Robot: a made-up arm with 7 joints. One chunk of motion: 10 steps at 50 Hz.
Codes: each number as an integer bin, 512 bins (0 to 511) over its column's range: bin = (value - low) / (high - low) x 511, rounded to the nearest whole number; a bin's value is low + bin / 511 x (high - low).
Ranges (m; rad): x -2..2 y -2..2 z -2..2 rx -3.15..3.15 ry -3.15..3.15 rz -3.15..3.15
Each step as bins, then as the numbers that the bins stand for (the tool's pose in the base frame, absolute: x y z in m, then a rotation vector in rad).
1 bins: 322 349 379 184 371 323
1 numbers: 0.5205 0.7319 0.9667 -0.8815 1.4240 0.8322
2 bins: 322 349 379 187 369 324
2 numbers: 0.5205 0.7319 0.9667 -0.8445 1.3993 0.8445
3 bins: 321 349 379 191 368 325
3 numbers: 0.5127 0.7319 0.9667 -0.7952 1.3870 0.8568
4 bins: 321 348 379 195 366 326
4 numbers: 0.5127 0.7241 0.9667 -0.7459 1.3623 0.8692
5 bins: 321 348 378 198 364 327
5 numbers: 0.5127 0.7241 0.9589 -0.7089 1.3377 0.8815
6 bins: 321 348 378 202 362 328
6 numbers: 0.5127 0.7241 0.9589 -0.6596 1.3130 0.8938
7 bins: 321 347 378 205 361 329
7 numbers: 0.5127 0.7162 0.9589 -0.6226 1.3007 0.9062
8 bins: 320 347 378 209 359 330
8 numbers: 0.5049 0.7162 0.9589 -0.5733 1.2760 0.9185
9 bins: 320 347 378 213 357 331
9 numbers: 0.5049 0.7162 0.9589 -0.5240 1.2514 0.9308
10 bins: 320 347 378 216 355 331
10 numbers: 0.5049 0.7162 0.9589 -0.4870 1.2267 0.9308
